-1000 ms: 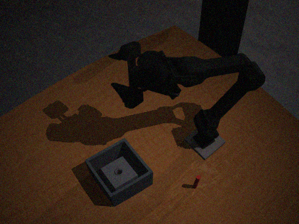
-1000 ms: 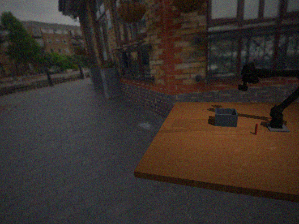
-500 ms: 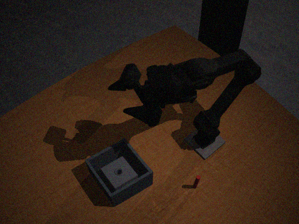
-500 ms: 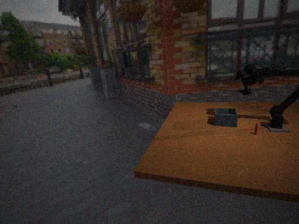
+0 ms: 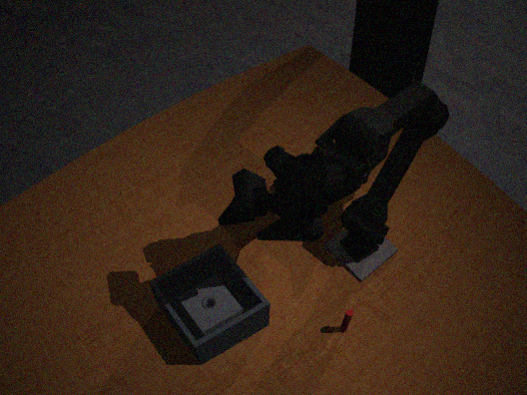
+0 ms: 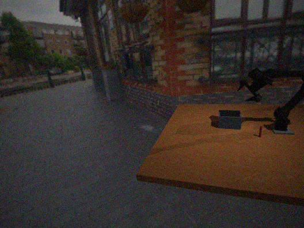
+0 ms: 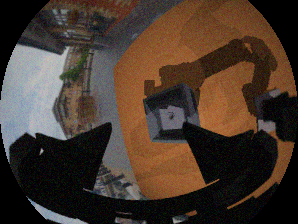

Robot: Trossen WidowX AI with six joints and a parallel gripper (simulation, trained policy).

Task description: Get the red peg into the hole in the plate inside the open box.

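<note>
The red peg is 13 cm behind my gripper tip, 17 cm to the left of it and 20 cm below it. Round my gripper tip: plate (7 cm ahead, 19 cm below); grey box (7 cm ahead, 21 cm below).
</note>
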